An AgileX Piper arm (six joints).
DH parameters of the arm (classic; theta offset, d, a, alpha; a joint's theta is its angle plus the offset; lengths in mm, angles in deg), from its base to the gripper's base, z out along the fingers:
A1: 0 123 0 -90
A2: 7.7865 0 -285 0
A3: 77.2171 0 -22 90
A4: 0 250.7 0 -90
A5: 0 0 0 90
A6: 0 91 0 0
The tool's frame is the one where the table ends.
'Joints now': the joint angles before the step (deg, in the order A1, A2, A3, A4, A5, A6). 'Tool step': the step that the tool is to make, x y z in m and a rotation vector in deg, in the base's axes. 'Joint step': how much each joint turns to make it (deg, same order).
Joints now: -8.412 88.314 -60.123 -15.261 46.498 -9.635
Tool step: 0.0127 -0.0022 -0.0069 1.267 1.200 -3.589
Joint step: 0.009 3.482 -2.650 -0.004 1.276 3.577
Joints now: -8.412 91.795 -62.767 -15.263 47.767 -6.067
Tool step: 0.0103 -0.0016 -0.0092 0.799 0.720 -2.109
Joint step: -0.008 2.944 -1.548 -0.058 -0.118 2.317
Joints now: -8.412 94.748 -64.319 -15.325 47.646 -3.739
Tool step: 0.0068 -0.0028 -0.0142 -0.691 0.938 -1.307
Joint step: 0.010 2.716 -0.059 -2.004 -1.322 2.732
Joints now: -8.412 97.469 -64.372 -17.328 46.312 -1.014
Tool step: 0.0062 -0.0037 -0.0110 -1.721 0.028 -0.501
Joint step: -0.001 2.183 -0.019 -3.195 -1.847 2.774
